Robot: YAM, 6 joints.
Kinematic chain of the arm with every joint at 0, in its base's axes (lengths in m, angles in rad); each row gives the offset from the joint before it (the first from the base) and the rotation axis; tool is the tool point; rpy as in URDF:
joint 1: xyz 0 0 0.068 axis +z
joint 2: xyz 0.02 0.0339 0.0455 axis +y
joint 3: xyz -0.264 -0.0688 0 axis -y
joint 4: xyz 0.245 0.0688 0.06 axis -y
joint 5: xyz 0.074 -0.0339 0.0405 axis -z
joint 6: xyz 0.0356 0 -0.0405 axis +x
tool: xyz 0 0 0 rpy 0 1.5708 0
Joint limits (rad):
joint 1: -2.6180..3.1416
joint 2: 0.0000..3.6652
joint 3: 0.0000..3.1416
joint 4: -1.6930..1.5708
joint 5: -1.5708..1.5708
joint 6: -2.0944..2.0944
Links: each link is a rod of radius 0.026 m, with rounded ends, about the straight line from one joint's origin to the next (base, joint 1, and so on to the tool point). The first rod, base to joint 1, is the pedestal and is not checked.
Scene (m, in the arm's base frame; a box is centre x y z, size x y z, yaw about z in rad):
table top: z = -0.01
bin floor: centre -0.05 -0.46 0 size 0.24 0.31 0.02 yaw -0.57
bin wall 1: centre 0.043 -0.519 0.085 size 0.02 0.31 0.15 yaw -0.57
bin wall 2: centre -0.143 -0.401 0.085 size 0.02 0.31 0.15 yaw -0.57
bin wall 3: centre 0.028 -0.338 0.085 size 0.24 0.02 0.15 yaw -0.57
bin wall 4: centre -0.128 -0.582 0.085 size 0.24 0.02 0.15 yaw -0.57
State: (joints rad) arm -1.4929 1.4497 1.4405 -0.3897 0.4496 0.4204
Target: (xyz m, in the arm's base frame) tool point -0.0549 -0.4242 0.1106
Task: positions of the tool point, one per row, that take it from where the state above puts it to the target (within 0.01 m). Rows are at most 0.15 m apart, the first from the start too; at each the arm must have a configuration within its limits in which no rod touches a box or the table.
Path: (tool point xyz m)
1: -0.0073 -0.3870 0.3065
2: -0.0304 -0.4185 0.2106
3: -0.0549 -0.4242 0.1106

